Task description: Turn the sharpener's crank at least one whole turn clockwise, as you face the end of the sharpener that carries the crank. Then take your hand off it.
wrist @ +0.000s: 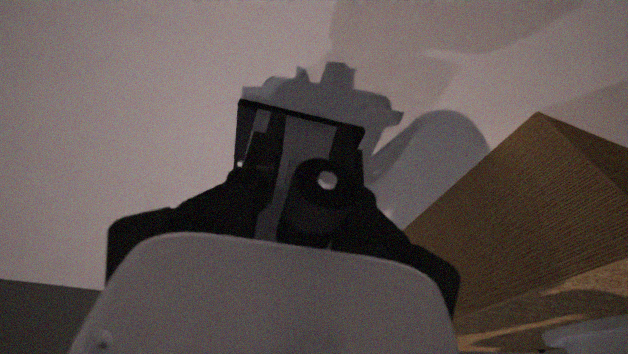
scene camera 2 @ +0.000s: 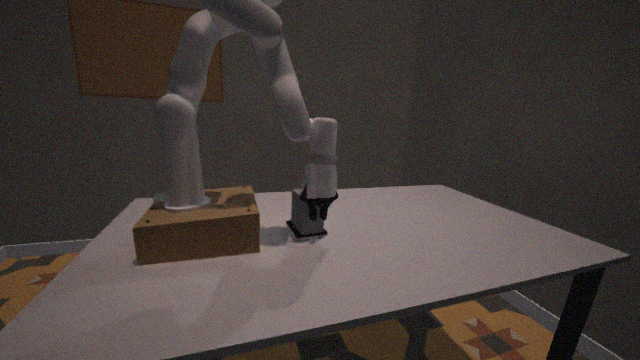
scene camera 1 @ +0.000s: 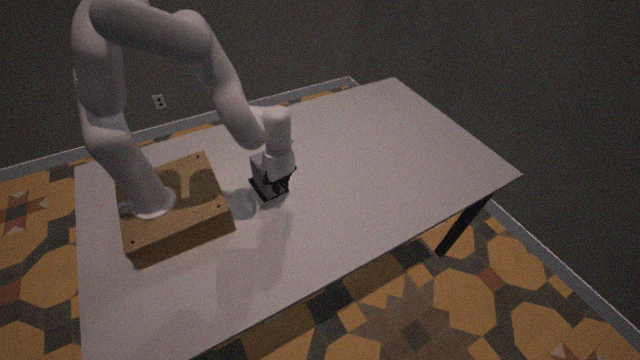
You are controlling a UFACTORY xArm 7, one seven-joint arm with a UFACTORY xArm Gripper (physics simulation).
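Where they show: gripper, fingertip midpoint: (wrist: 308, 137) (scene camera 2: 317, 219) (scene camera 1: 280, 190); arm's base, link origin: (wrist: 610, 326) (scene camera 2: 188, 204) (scene camera 1: 155, 203).
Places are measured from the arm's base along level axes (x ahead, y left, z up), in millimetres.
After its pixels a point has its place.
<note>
The sharpener (scene camera 1: 257, 166) @[x 332, y -7, z 22 mm] (scene camera 2: 300, 216) @[x 333, y -46, z -41 mm] (wrist: 311, 126) @[x 366, y -61, z -90 mm] is a grey box on a black base plate, upright on the table. Its crank shows in the wrist view as a black cylindrical knob (wrist: 320, 217) @[x 382, y -113, z 33 mm] with a pale dot on its end, beside a thin grey arm. My gripper (scene camera 1: 281, 188) @[x 378, y -90, z -37 mm] (scene camera 2: 319, 214) @[x 378, y -90, z -37 mm] (wrist: 308, 137) @[x 378, y -90, z -37 mm] points down close against the crank side of the sharpener. Its black fingers are partly closed, with the crank between them. The fingers and the gripper housing hide part of the crank, and the exact contact is dark and hard to see.
A wooden block (scene camera 1: 185, 241) @[x 48, y -136, z -54 mm] (scene camera 2: 200, 241) @[x 47, y -136, z -55 mm] (wrist: 520, 200) @[x 197, y -83, z -50 mm] carries the arm's base and stands near the sharpener, on the left in both scene views. The white table (scene camera 1: 380, 150) @[x 869, y -20, z -106 mm] (scene camera 2: 425, 225) @[x 811, y -58, z -106 mm] has its far right corner beyond the sharpener. Shadows of the arm fall on the table.
</note>
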